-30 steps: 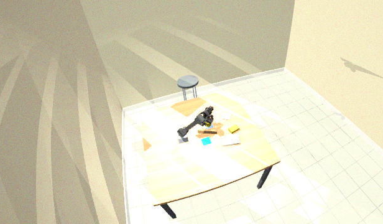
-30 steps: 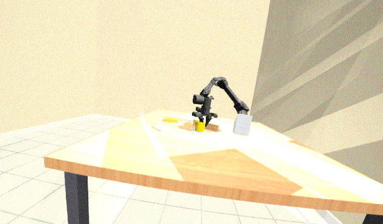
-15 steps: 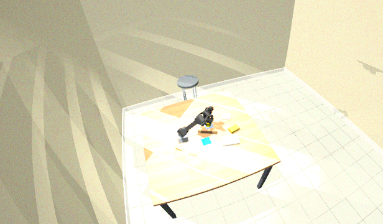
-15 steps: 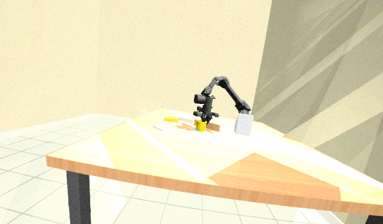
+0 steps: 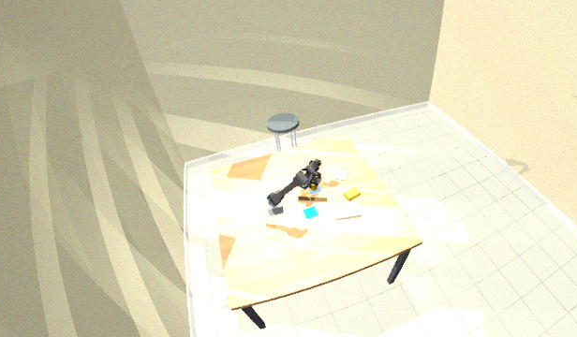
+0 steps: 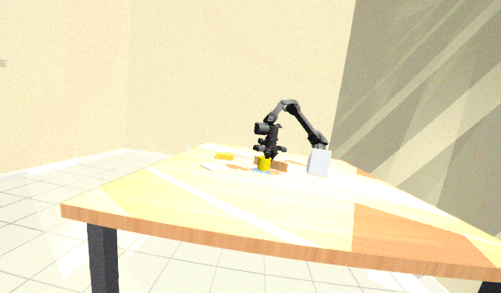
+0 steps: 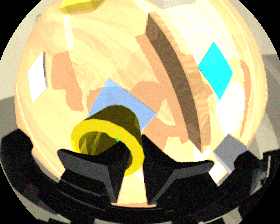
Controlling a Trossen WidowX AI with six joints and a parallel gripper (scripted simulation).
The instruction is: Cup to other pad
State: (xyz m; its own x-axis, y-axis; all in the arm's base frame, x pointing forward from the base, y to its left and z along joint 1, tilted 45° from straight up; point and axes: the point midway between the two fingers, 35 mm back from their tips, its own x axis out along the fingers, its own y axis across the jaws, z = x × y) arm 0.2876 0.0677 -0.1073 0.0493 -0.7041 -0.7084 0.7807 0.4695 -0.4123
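The cyan pad is 20 cm to the right of my gripper tip, 5 cm below it and 4 cm behind it. Round my gripper tip: yellow cup 2 cm to the left, 2 cm ahead; then brown plank 9 cm to the right, 3 cm below, 1 cm behind; then yellow block 29 cm ahead, 12 cm to the right, 3 cm below.
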